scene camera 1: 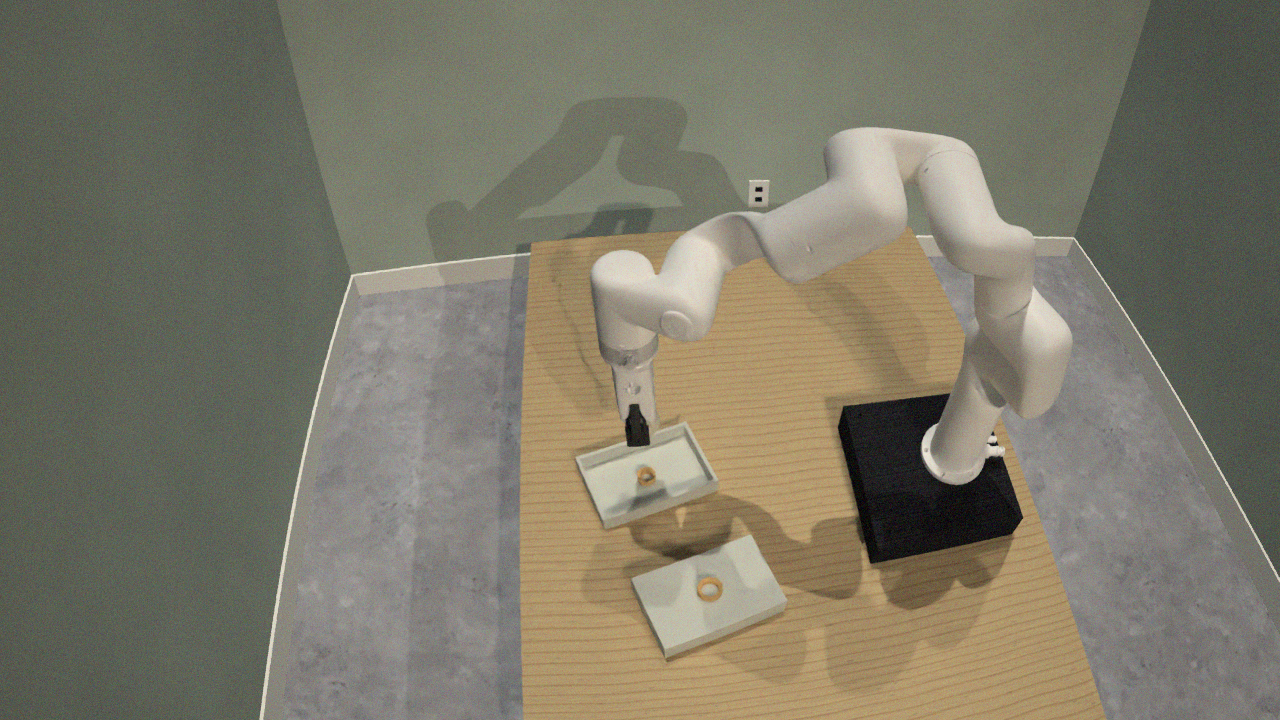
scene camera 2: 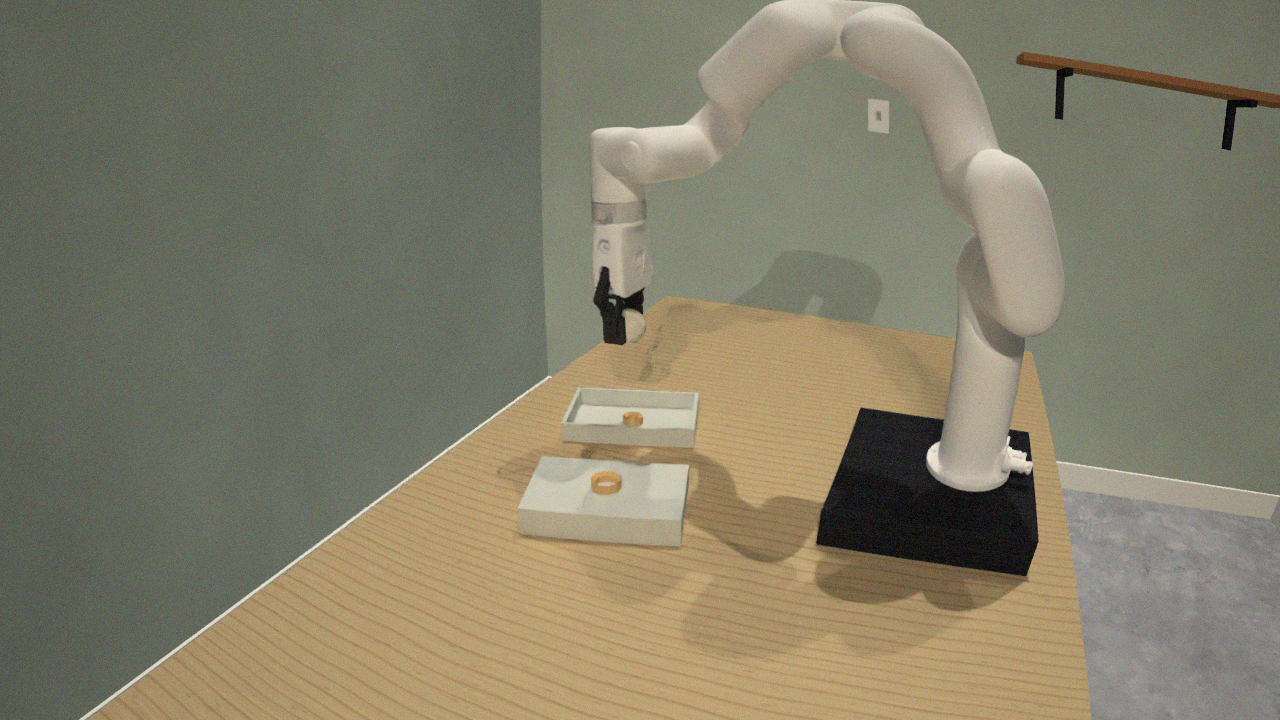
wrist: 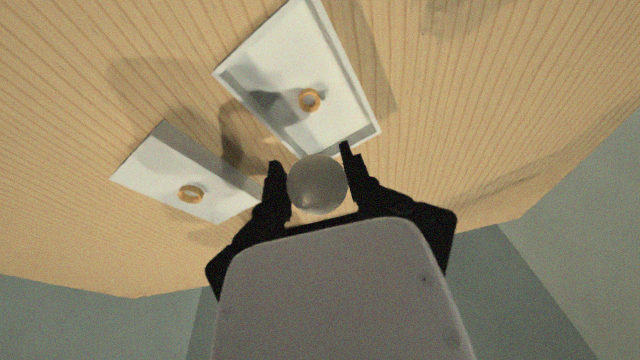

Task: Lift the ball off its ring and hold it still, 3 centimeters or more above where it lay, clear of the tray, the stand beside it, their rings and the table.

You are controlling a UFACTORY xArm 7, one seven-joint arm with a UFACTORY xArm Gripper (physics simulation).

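Where they show: gripper, fingertip midpoint: [scene camera 1: 637,428] [scene camera 2: 624,336] [wrist: 312,163]; arm's base, link origin: [scene camera 1: 952,453] [scene camera 2: 968,466].
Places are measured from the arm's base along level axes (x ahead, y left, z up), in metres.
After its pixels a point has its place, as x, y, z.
Observation:
A pale grey ball [scene camera 2: 634,325] {0.497, 0.053, 0.109} [wrist: 317,184] {0.536, 0.040, 0.116} is held between the two black fingers of my gripper [scene camera 1: 637,440] {0.524, 0.041, 0.083} [scene camera 2: 621,336] {0.524, 0.041, 0.083} [wrist: 312,163] {0.524, 0.041, 0.083}, which is shut on it. The ball hangs high in the air, well above the white walled tray [scene camera 1: 662,508] {0.484, 0.092, -0.049} [scene camera 2: 626,435] {0.485, 0.092, -0.042} [wrist: 300,50] {0.573, 0.038, -0.053} and apart from it. The tray's orange ring [scene camera 1: 646,484] {0.514, 0.049, -0.049} [scene camera 2: 632,423] {0.507, 0.046, -0.047} [wrist: 302,101] {0.517, 0.044, -0.044} lies empty on the tray floor. In scene camera 1 the fingers hide the ball.
A white stand [scene camera 1: 666,608] {0.458, 0.285, -0.019} [scene camera 2: 599,526] {0.368, 0.308, -0.034} [wrist: 225,200] {0.364, 0.209, -0.019} is beside the tray, with an empty orange ring [scene camera 1: 709,599] {0.399, 0.269, -0.011} [scene camera 2: 605,489] {0.390, 0.266, -0.012} [wrist: 190,200] {0.388, 0.258, -0.010} on top. The arm's black base block [scene camera 1: 904,519] {0.101, 0.127, -0.005} [scene camera 2: 913,537] {0.031, 0.159, -0.024} sits on the wooden table [scene camera 1: 760,358] {0.339, -0.245, -0.056} [scene camera 2: 402,608] {0.454, 0.551, -0.056} [wrist: 450,125] {0.438, -0.205, -0.056}.

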